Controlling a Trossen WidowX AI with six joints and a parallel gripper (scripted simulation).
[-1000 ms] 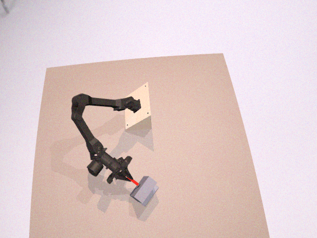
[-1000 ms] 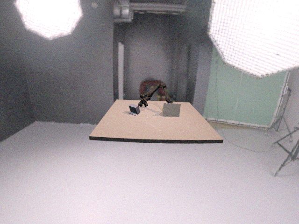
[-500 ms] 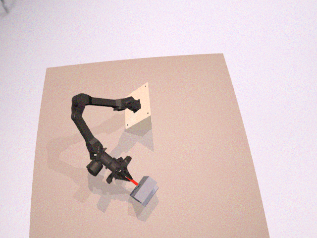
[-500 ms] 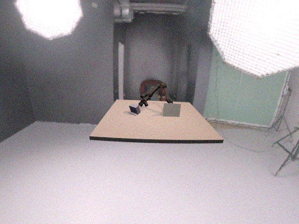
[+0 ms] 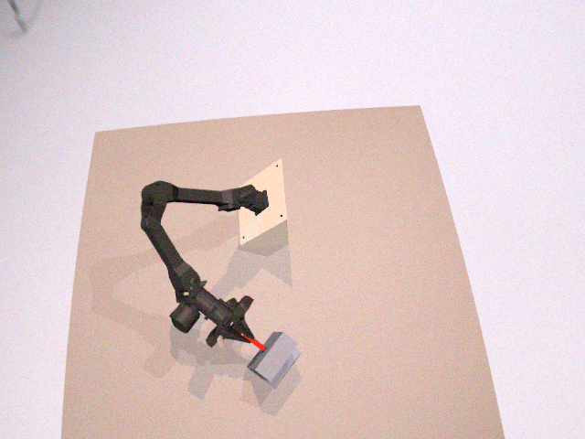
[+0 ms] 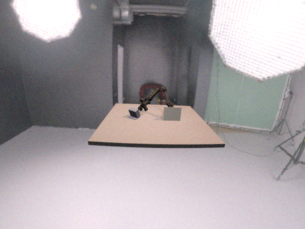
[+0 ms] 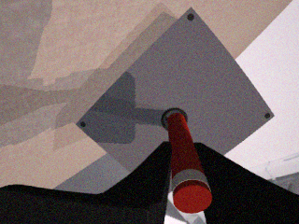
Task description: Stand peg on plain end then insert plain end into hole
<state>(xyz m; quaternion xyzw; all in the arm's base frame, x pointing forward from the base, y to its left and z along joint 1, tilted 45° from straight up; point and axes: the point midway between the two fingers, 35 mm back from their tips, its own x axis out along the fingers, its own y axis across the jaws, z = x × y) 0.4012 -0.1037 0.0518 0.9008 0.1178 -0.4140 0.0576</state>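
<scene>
My gripper tip is now 5 cm short of the grey sloped panel, 5 cm to the right of it and 3 cm above it. From my gripper tip the other things lie so: red peg (1 cm behind, 1 cm to the right).
</scene>
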